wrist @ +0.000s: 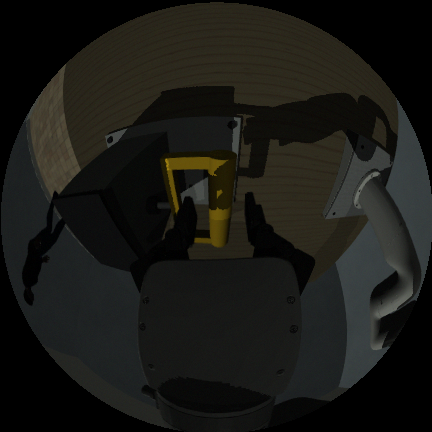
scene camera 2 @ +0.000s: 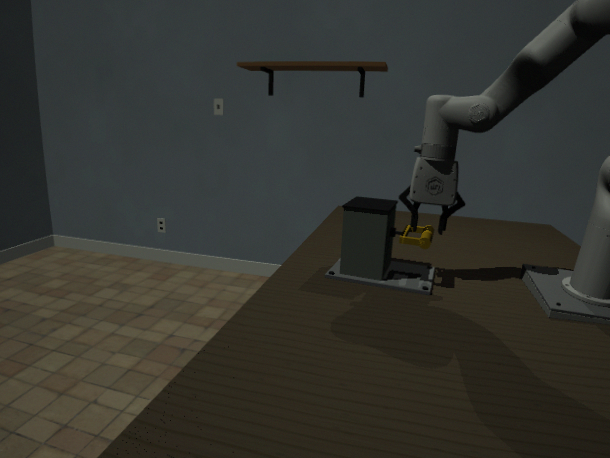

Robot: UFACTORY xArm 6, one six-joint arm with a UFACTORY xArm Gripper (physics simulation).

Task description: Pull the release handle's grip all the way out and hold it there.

gripper: wrist; scene camera 2
same spot on gripper: (wrist: 260, 234) = (scene camera 2: 442, 210)
